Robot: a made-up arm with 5 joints.
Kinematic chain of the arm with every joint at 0, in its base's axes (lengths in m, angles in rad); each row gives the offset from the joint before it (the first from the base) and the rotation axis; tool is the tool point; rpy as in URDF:
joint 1: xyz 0.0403 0 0.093 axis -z
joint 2: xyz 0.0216 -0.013 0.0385 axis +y
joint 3: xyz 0.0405 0 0.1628 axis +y
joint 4: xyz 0.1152 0 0.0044 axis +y
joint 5: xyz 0.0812 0.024 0 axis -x
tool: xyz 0 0 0 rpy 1.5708 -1.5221 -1.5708
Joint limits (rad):
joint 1: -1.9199..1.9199
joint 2: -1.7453..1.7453
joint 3: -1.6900..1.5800
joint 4: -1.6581..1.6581
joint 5: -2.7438..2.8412
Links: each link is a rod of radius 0.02 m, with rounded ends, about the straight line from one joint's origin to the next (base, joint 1, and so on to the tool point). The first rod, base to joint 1, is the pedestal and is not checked.
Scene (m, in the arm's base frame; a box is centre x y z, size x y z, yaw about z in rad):
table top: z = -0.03
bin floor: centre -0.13 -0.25 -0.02 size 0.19 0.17 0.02 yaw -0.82
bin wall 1: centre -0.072 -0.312 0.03 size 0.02 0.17 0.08 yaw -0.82
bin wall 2: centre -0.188 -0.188 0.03 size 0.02 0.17 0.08 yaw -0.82
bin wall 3: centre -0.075 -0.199 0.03 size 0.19 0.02 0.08 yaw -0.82
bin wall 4: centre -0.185 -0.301 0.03 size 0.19 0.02 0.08 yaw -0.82
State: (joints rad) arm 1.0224 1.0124 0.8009 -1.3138 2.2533
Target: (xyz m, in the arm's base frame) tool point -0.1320 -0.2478 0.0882
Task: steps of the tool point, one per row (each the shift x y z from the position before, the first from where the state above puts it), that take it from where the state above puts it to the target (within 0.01 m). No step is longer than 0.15 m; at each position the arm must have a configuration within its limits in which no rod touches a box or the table.
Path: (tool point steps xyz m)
1: 0.0657 -0.0027 0.0797
2: 0.0423 0.0375 0.0982
3: -0.0033 0.0638 0.1000
4: -0.0577 0.0642 0.0834
5: -0.1021 0.0371 0.0503
6: -0.1203 -0.0080 0.0058
7: -0.1049 -0.0531 -0.0419
8: -0.0611 -0.0798 -0.0840
9: -0.0044 -0.0759 -0.1126
10: 0.0447 -0.0412 -0.1223

